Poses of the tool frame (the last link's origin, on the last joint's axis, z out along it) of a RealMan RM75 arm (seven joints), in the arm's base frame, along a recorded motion.
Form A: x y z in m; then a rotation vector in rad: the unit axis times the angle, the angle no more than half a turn.
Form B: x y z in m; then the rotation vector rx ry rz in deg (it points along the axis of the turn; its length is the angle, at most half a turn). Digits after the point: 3 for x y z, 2 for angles.
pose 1, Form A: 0.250, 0.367, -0.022, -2.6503, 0.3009, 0.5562
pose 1, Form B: 0.250, 0.367, -0.022, -151.85, 17.24, 31.87
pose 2, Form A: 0.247, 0.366, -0.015, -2.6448, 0.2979, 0.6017
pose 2, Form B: 0.247, 0.366, -0.015, -151.54, 17.07, 34.47
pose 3, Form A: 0.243, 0.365, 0.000, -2.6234, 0.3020, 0.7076
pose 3, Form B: 0.243, 0.365, 0.000, -150.31, 17.30, 40.54
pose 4, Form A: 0.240, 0.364, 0.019, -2.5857, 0.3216, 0.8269
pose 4, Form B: 0.240, 0.364, 0.019, -148.15, 18.43, 47.38
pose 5, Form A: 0.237, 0.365, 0.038, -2.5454, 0.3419, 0.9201
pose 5, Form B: 0.237, 0.365, 0.038, -145.84, 19.59, 52.72
